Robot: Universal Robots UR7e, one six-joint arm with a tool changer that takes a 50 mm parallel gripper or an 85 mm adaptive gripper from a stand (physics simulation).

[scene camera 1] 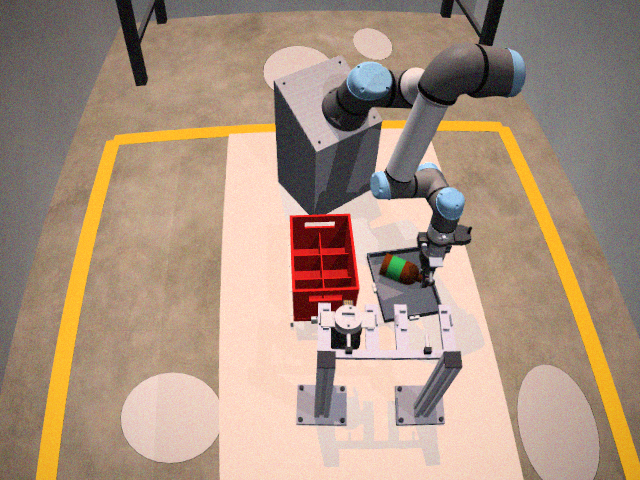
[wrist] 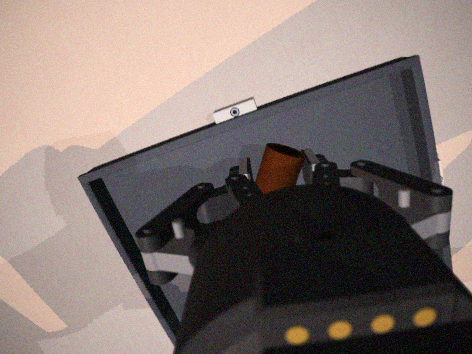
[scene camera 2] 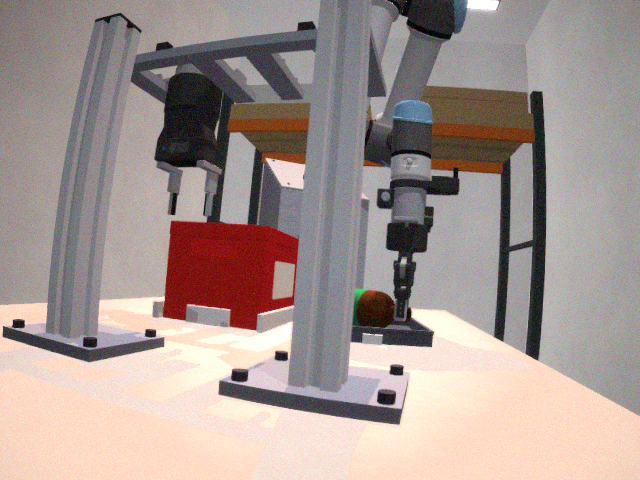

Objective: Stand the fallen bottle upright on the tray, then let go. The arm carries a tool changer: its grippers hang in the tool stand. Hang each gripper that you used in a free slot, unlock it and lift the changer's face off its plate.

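Places are measured from the arm's base along level axes (x ahead, y left, z up), in centimetres.
Pixels of known places: end effector, tool point: [scene camera 2: 408, 215]; arm's base, origin of the base link: [scene camera 1: 344, 110].
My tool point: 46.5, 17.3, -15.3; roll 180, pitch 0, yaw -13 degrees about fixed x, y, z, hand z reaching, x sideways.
Note:
For each thing: its top centre in the pictures, then the offset to it from my tool point, as dx, dy, dz.
- brown bottle with a green label, middle of its top: [scene camera 2: 373, 290] [scene camera 1: 407, 266] -3.8, -5.1, -14.1
- dark grey tray, middle of its top: [wrist: 279, 237] [scene camera 2: 369, 319] [scene camera 1: 404, 280] -1.9, -5.7, -19.5
- neck, middle of its top: [wrist: 275, 194] -0.8, -1.0, -16.6
- red crate with compartments, middle of its top: [scene camera 2: 244, 232] [scene camera 1: 322, 250] -7.7, -31.6, -4.5
The brown bottle with a green label [scene camera 1: 397, 268] [scene camera 2: 375, 308] lies on its side on the dark grey tray [scene camera 1: 405, 305] [scene camera 2: 418, 338] [wrist: 350, 115], its neck to the right in scene camera 1. My gripper [scene camera 1: 427, 281] [scene camera 2: 401, 316] [wrist: 278, 167], the 85 mm adaptive one, points down at the neck. It looks shut on the neck [wrist: 281, 172], with one finger on each side; the contact is partly hidden by the gripper body. The 50 mm parallel gripper [scene camera 1: 347, 317] [scene camera 2: 191, 118] hangs in the leftmost slot of the tool stand [scene camera 1: 382, 354] [scene camera 2: 330, 206].
A red crate with compartments [scene camera 1: 325, 290] [scene camera 2: 217, 273] stands left of the tray. The stand's posts and slotted top are in front of crate and tray. The slots right of the hung gripper are free. The robot's pedestal [scene camera 1: 294, 149] is behind the crate.

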